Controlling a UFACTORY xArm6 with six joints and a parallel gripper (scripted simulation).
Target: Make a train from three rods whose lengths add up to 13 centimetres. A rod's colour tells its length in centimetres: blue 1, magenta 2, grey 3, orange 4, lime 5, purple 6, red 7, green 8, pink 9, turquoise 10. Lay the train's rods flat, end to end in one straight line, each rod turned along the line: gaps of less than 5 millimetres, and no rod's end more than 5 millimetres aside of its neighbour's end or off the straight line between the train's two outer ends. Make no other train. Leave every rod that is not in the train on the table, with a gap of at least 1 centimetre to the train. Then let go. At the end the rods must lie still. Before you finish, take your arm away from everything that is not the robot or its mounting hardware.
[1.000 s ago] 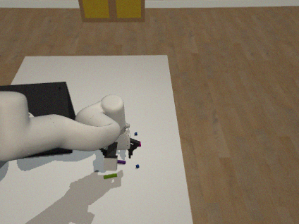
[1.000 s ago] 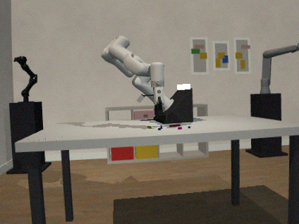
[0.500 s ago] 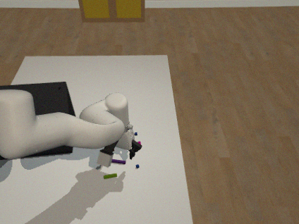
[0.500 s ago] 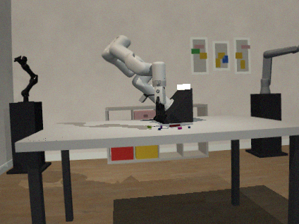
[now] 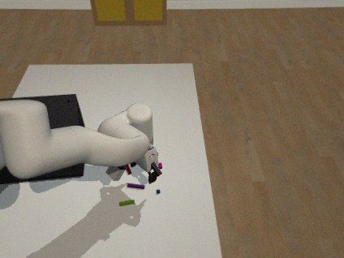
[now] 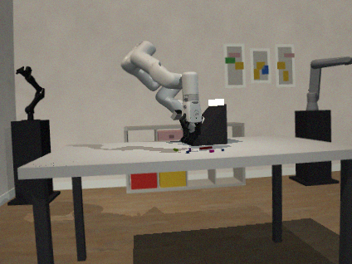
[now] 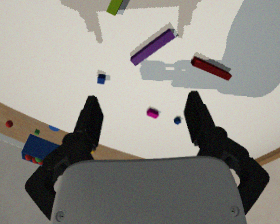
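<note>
Now: the magenta rod 5 cm ahead of my hand, 8 cm to the left of it and 8 cm below it. The rest, counted from my hand: red rod (7 cm behind, 8 cm to the left, 8 cm below); then purple rod (3 cm behind, 1 cm to the right, 8 cm below); then lime rod (5 cm behind, 8 cm to the right, 8 cm below).
</note>
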